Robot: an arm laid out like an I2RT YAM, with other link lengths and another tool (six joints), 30 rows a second.
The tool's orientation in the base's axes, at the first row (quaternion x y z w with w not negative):
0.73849 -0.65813 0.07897 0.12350
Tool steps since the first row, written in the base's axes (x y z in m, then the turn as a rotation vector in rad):
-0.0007 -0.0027 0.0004 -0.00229 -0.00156 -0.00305
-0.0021 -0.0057 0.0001 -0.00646 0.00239 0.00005
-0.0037 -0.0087 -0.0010 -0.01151 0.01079 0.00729
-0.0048 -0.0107 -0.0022 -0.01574 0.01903 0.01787
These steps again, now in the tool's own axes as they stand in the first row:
0.0026 0.0010 0.0004 0.00036 0.00219 0.00347
0.0052 0.0027 0.0016 -0.00305 0.00616 -0.00044
0.0076 0.0045 0.0036 -0.00964 0.01087 -0.00954
0.0090 0.0057 0.0054 -0.01505 0.01505 -0.02183

